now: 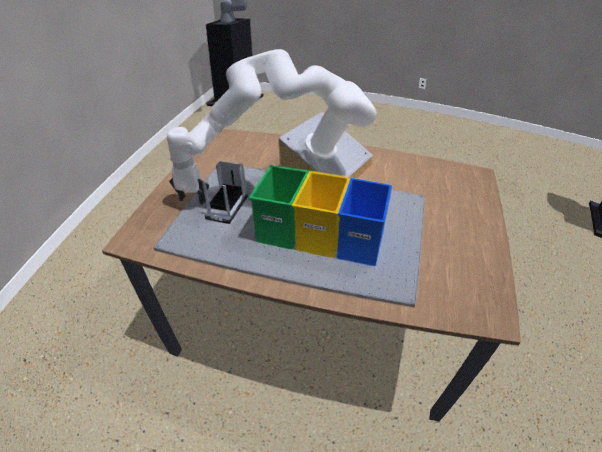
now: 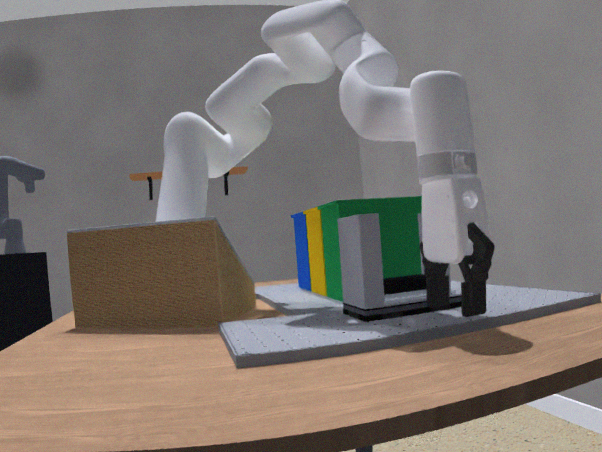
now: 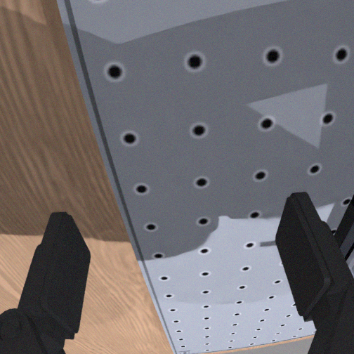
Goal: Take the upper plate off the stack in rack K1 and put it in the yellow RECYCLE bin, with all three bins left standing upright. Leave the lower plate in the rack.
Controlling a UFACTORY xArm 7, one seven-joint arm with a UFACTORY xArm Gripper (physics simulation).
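Seen in the pictures: gripper, between the fingertips: [image 1: 192, 200] [image 2: 455, 310]; arm's base, origin of its link: [image 1: 320, 146] [image 2: 177, 253].
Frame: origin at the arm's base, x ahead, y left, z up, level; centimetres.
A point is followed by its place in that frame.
Note:
Rack K1 [image 1: 237, 176] @(x 29.3, y -18.1, z -1.9 cm) [image 2: 361, 260] @(x 30.3, y -24.6, z -2.5 cm), grey with a black base, stands on the left part of the grey board. Black plate material [image 1: 225, 198] [image 2: 404, 284] lies low inside it; the upper and lower plates cannot be told apart. The yellow RECYCLE bin [image 1: 316, 242] @(x 42.5, y 20.2, z -5.6 cm) [image 2: 315, 260] @(x 25.9, y 16.4, z -3.7 cm) stands upright between the upright green bin [image 1: 272, 234] @(x 45.3, y 6.6, z -6.0 cm) [image 2: 400, 240] @(x 41.0, y -0.2, z -0.7 cm) and the upright blue bin [image 1: 358, 251] @(x 39.8, y 32.7, z -5.9 cm) [image 2: 301, 255] @(x 23.2, y 29.2, z -2.7 cm). My gripper [image 1: 192, 198] @(x 40.8, y -31.6, z -9.5 cm) [image 2: 456, 306] @(x 40.8, y -31.6, z -9.5 cm) [image 3: 180, 225] is open and empty, pointing down beside the rack's outer side, low over the board's left edge.
The grey perforated board [image 1: 280, 267] @(x 52.2, y 13.3, z -10.8 cm) [image 2: 300, 337] @(x 21.5, y -31.9, z -10.8 cm) [image 3: 230, 90] lies on the wooden table [image 1: 460, 250] @(x 17.6, y 62.0, z -12.1 cm) [image 2: 125, 390] @(x 5.0, y -48.2, z -12.1 cm) [image 3: 35, 125]. The arm's angled base block [image 1: 295, 135] @(x 3.3, y -9.0, z 4.2 cm) [image 2: 145, 280] @(x -3.3, y -11.1, z -4.0 cm) stands behind the bins. The green bin is the closest bin to the rack.

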